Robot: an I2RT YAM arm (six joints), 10 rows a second.
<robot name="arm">
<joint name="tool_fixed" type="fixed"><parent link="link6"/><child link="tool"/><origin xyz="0 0 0" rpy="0 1.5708 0"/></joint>
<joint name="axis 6" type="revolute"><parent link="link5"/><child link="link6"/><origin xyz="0.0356 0 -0.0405"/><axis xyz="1 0 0"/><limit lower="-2.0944" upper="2.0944"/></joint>
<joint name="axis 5" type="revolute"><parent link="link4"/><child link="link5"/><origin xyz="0.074 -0.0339 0.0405"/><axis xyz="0 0 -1"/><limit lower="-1.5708" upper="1.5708"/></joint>
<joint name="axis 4" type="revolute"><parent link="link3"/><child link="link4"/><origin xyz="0.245 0.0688 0.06"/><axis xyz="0 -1 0"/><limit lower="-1.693" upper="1.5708"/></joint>
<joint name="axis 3" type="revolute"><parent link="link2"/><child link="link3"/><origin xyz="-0.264 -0.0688 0"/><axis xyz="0 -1 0"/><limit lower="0" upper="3.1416"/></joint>
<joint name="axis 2" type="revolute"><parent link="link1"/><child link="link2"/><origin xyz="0.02 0.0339 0.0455"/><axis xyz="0 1 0"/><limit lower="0" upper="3.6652"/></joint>
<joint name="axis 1" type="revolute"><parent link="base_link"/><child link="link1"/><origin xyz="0 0 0.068"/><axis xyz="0 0 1"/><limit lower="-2.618" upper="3.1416"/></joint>
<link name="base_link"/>
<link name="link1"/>
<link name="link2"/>
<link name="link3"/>
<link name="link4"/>
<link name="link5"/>
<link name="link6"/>
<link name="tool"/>
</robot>
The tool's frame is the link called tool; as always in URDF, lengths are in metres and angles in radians.
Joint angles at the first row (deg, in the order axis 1, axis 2, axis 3, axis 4, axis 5, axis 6):
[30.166 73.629 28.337 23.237 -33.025 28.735]
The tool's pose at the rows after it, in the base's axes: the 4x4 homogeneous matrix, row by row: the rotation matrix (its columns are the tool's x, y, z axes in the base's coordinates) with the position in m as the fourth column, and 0 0 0 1 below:
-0.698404 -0.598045 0.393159 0.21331; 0.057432 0.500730 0.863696 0.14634; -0.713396 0.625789 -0.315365 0.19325; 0 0 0 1
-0.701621 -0.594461 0.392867 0.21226; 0.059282 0.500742 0.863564 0.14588; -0.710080 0.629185 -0.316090 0.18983; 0 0 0 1
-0.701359 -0.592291 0.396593 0.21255; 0.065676 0.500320 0.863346 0.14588; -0.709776 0.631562 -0.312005 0.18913; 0 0 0 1
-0.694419 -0.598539 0.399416 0.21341; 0.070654 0.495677 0.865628 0.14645; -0.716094 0.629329 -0.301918 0.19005; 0 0 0 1
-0.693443 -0.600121 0.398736 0.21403; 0.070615 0.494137 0.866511 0.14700; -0.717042 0.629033 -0.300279 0.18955; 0 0 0 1
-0.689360 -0.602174 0.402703 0.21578; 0.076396 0.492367 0.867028 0.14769; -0.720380 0.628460 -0.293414 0.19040; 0 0 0 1
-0.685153 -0.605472 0.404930 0.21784; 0.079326 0.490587 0.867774 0.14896; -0.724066 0.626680 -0.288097 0.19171; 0 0 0 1
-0.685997 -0.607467 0.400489 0.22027; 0.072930 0.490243 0.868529 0.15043; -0.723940 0.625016 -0.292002 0.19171; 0 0 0 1
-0.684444 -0.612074 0.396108 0.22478; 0.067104 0.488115 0.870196 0.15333; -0.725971 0.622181 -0.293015 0.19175; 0 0 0 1
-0.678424 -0.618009 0.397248 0.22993; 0.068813 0.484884 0.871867 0.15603; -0.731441 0.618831 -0.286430 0.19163; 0 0 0 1
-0.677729 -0.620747 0.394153 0.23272; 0.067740 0.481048 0.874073 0.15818; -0.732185 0.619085 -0.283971 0.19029; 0 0 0 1
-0.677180 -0.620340 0.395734 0.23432; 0.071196 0.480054 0.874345 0.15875; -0.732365 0.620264 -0.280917 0.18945; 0 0 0 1
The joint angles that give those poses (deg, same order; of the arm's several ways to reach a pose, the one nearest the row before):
[30.112 74.409 28.191 24.034 -33.360 28.619]
[30.144 74.700 27.482 24.988 -33.332 28.886]
[30.126 74.922 27.290 25.737 -33.208 29.249]
[30.136 75.133 27.344 26.629 -33.237 29.333]
[30.167 75.470 27.384 27.035 -33.283 29.333]
[30.111 75.878 27.659 27.685 -33.230 29.502]
[30.131 76.342 28.156 28.052 -33.179 29.531]
[30.119 77.071 28.823 27.778 -33.388 29.197]
[30.146 78.470 29.910 27.961 -33.613 28.844]
[30.081 80.045 30.858 29.041 -33.734 28.717]
[30.158 81.202 31.325 29.871 -33.900 28.736]
[30.092 81.798 31.464 30.546 -33.923 28.909]

